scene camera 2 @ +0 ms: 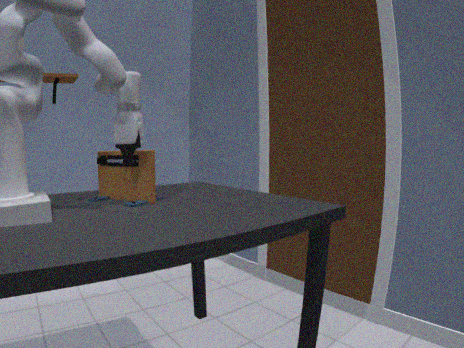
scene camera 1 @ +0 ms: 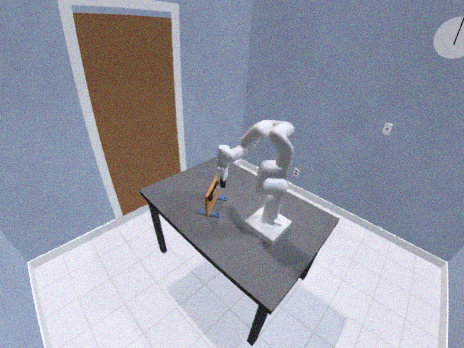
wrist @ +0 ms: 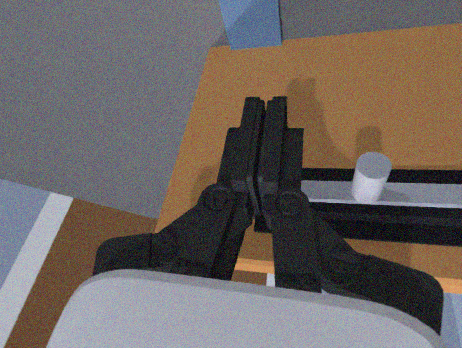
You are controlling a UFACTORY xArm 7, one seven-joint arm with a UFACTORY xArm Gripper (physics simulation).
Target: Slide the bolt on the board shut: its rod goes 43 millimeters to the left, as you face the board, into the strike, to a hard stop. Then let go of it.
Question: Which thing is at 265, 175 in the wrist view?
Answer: My gripper.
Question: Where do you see an orange-brown board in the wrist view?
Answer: At 385, 91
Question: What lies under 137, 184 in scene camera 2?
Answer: An orange-brown board.
